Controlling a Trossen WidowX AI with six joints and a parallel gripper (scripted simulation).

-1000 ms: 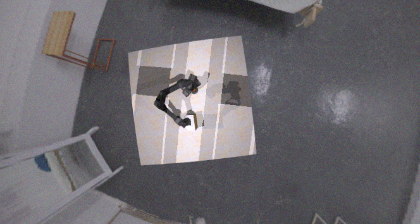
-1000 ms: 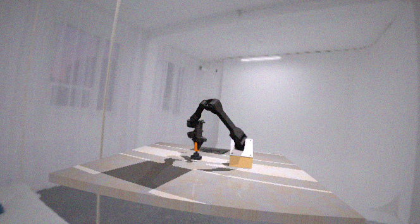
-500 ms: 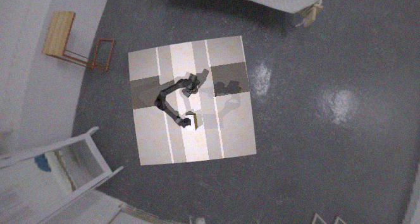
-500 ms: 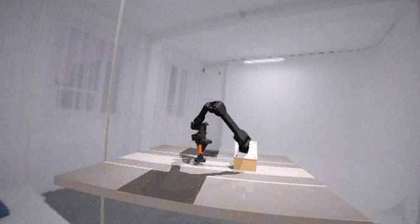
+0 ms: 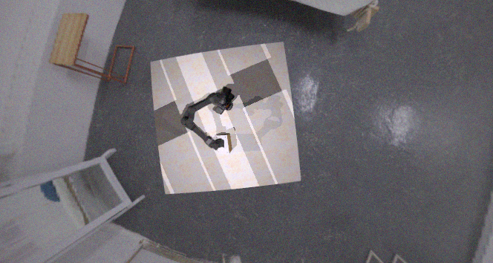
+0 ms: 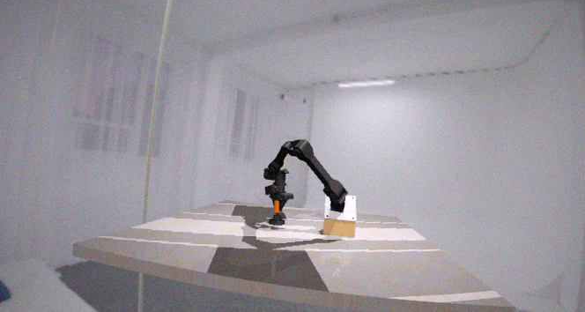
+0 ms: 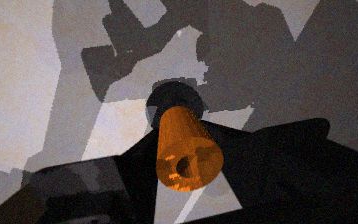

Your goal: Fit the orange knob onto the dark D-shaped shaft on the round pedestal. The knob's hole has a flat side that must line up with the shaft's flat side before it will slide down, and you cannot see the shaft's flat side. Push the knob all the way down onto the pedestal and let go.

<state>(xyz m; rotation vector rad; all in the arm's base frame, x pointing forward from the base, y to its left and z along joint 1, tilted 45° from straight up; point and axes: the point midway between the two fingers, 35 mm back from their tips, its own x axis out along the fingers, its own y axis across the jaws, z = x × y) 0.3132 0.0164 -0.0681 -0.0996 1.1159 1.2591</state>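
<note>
The orange knob is 20 mm above my gripper tip. Also, from my gripper tip: dark round pedestal 40 mm below.
</note>
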